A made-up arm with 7 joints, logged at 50 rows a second.
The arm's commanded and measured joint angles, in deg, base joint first. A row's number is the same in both.
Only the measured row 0 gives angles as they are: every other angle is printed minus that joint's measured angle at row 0.
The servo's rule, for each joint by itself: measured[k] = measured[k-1] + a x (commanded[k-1-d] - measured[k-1]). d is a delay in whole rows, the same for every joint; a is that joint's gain. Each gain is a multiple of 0.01, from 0.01 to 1. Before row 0 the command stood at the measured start. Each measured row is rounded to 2 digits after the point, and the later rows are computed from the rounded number. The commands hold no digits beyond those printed.
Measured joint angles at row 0:
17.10, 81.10, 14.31, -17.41, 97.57, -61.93, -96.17
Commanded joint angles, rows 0 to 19:
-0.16, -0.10, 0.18, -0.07, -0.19, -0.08, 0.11
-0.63, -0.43, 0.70, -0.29, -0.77, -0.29, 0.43
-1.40, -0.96, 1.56, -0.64, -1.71, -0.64, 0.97
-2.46, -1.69, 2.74, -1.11, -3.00, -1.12, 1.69
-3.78, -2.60, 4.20, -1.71, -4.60, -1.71, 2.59
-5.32, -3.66, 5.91, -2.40, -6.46, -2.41, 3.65
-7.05, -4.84, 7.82, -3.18, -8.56, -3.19, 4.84
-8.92, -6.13, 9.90, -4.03, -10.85, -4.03, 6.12
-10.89, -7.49, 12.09, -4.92, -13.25, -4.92, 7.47
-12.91, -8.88, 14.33, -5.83, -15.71, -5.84, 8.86
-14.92, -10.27, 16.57, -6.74, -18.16, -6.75, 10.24
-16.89, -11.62, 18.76, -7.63, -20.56, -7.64, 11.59
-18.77, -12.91, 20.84, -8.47, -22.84, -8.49, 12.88
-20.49, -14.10, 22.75, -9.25, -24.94, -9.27, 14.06
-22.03, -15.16, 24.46, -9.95, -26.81, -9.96, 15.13
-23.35, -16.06, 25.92, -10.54, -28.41, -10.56, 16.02
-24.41, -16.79, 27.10, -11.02, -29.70, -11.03, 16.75
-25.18, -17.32, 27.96, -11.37, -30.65, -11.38, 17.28
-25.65, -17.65, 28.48, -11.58, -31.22, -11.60, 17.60
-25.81, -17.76, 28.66, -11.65, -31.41, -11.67, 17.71
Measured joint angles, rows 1 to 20:
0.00, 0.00, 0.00, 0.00, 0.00, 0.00, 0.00
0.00, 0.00, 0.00, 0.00, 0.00, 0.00, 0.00
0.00, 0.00, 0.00, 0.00, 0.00, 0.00, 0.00
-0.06, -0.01, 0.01, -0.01, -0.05, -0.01, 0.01
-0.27, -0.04, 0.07, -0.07, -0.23, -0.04, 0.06
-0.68, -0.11, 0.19, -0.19, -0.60, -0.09, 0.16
-1.32, -0.24, 0.39, -0.38, -1.20, -0.18, 0.33
-2.21, -0.43, 0.69, -0.66, -2.05, -0.32, 0.58
-3.33, -0.69, 1.11, -1.03, -3.15, -0.51, 0.92
-4.67, -1.02, 1.65, -1.48, -4.50, -0.75, 1.35
-6.20, -1.43, 2.31, -2.02, -6.09, -1.05, 1.87
-7.89, -1.91, 3.09, -2.63, -7.88, -1.40, 2.49
-9.70, -2.47, 3.99, -3.30, -9.84, -1.80, 3.19
-11.58, -3.09, 5.00, -4.02, -11.92, -2.25, 3.97
-13.49, -3.77, 6.10, -4.78, -14.08, -2.74, 4.81
-15.39, -4.50, 7.28, -5.55, -16.27, -3.26, 5.70
-17.23, -5.27, 8.52, -6.33, -18.44, -3.80, 6.62
-18.96, -6.06, 9.80, -7.09, -20.53, -4.35, 7.56
-20.54, -6.86, 11.09, -7.81, -22.50, -4.91, 8.49
-21.93, -7.65, 12.37, -8.48, -24.30, -5.46, 9.40
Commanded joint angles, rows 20 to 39:
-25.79, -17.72, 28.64, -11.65, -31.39, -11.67, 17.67
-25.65, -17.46, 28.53, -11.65, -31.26, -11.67, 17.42
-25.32, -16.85, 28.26, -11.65, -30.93, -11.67, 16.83
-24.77, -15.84, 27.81, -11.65, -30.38, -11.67, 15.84
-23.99, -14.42, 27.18, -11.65, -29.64, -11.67, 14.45
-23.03, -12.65, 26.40, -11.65, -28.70, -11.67, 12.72
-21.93, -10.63, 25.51, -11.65, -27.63, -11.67, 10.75
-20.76, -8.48, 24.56, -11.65, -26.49, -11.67, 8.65
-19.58, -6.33, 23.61, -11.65, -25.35, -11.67, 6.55
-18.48, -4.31, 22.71, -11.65, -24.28, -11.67, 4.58
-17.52, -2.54, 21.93, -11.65, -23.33, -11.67, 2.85
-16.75, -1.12, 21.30, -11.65, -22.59, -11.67, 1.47
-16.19, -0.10, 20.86, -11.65, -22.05, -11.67, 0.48
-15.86, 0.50, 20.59, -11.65, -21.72, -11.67, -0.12
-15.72, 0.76, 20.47, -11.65, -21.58, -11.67, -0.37
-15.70, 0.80, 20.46, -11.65, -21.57, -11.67, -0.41
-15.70, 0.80, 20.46, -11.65, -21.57, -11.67, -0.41
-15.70, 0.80, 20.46, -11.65, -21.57, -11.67, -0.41
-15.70, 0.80, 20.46, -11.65, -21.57, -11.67, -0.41
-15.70, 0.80, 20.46, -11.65, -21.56, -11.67, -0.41
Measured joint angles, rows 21 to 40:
-23.10, -8.42, 13.62, -9.09, -25.89, -5.99, 10.27
-24.02, -9.16, 14.81, -9.61, -27.22, -6.49, 11.08
-24.66, -9.85, 15.92, -10.04, -28.27, -6.96, 11.81
-25.07, -10.48, 16.94, -10.38, -29.05, -7.38, 12.45
-25.28, -11.04, 17.87, -10.65, -29.60, -7.77, 13.00
-25.29, -11.50, 18.70, -10.86, -29.93, -8.12, 13.42
-25.10, -11.85, 19.43, -11.03, -30.04, -8.44, 13.69
-24.70, -12.06, 20.05, -11.16, -29.94, -8.73, 13.77
-24.10, -12.11, 20.56, -11.26, -29.63, -8.99, 13.65
-23.32, -11.99, 20.96, -11.34, -29.13, -9.23, 13.33
-22.40, -11.71, 21.25, -11.41, -28.47, -9.45, 12.82
-21.38, -11.28, 21.44, -11.46, -27.69, -9.65, 12.13
-20.34, -10.72, 21.54, -11.50, -26.84, -9.83, 11.30
-19.32, -10.07, 21.57, -11.53, -25.96, -10.00, 10.37
-18.39, -9.35, 21.55, -11.56, -25.12, -10.15, 9.39
-17.60, -8.61, 21.49, -11.58, -24.35, -10.29, 8.41
-16.97, -7.88, 21.42, -11.59, -23.69, -10.41, 7.47
-16.52, -7.19, 21.34, -11.60, -23.16, -10.52, 6.61
-16.22, -6.55, 21.27, -11.61, -22.76, -10.62, 5.84
-16.03, -5.96, 21.21, -11.62, -22.46, -10.71, 5.15

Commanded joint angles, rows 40 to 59:
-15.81, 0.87, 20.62, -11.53, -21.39, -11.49, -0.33
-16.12, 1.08, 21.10, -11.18, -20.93, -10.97, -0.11
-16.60, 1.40, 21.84, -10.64, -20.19, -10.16, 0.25
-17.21, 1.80, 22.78, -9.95, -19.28, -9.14, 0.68
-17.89, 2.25, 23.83, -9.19, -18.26, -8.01, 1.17
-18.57, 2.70, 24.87, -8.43, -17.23, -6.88, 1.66
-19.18, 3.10, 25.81, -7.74, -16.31, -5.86, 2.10
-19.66, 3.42, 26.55, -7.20, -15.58, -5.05, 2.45
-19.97, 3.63, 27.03, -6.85, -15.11, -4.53, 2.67
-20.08, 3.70, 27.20, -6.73, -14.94, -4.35, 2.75
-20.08, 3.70, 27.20, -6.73, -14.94, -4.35, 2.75
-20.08, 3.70, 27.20, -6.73, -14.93, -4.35, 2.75
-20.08, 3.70, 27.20, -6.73, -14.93, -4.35, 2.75
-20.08, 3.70, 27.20, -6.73, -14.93, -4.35, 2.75
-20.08, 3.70, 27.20, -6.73, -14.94, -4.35, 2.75
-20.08, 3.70, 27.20, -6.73, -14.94, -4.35, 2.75
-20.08, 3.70, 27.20, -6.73, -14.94, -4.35, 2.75
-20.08, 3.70, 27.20, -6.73, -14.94, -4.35, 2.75
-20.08, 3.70, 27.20, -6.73, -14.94, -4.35, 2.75
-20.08, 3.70, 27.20, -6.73, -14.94, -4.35, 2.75
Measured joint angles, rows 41 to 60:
-15.91, -5.42, 21.15, -11.63, -22.24, -10.80, 4.54
-15.83, -4.92, 21.09, -11.63, -22.07, -10.88, 4.00
-15.78, -4.46, 21.04, -11.63, -21.94, -10.95, 3.51
-15.79, -4.03, 21.01, -11.61, -21.80, -11.00, 3.09
-15.91, -3.62, 21.02, -11.52, -21.58, -11.00, 2.74
-16.16, -3.22, 21.09, -11.34, -21.23, -10.92, 2.47
-16.54, -2.82, 21.23, -11.05, -20.74, -10.76, 2.27
-17.03, -2.41, 21.44, -10.66, -20.12, -10.51, 2.15
-17.58, -2.00, 21.71, -10.19, -19.40, -10.18, 2.10
-18.16, -1.59, 22.04, -9.68, -18.63, -9.79, 2.10
-18.70, -1.19, 22.40, -9.16, -17.87, -9.36, 2.14
-19.16, -0.80, 22.77, -8.67, -17.18, -8.93, 2.20
-19.49, -0.44, 23.12, -8.26, -16.62, -8.52, 2.26
-19.70, -0.11, 23.45, -7.94, -16.20, -8.14, 2.31
-19.84, 0.19, 23.75, -7.69, -15.88, -7.80, 2.36
-19.93, 0.47, 24.03, -7.49, -15.64, -7.49, 2.40
-19.98, 0.73, 24.28, -7.33, -15.46, -7.21, 2.44
-20.02, 0.97, 24.51, -7.20, -15.33, -6.95, 2.47
-20.04, 1.19, 24.73, -7.10, -15.23, -6.72, 2.50
-20.05, 1.39, 24.93, -7.02, -15.16, -6.51, 2.53

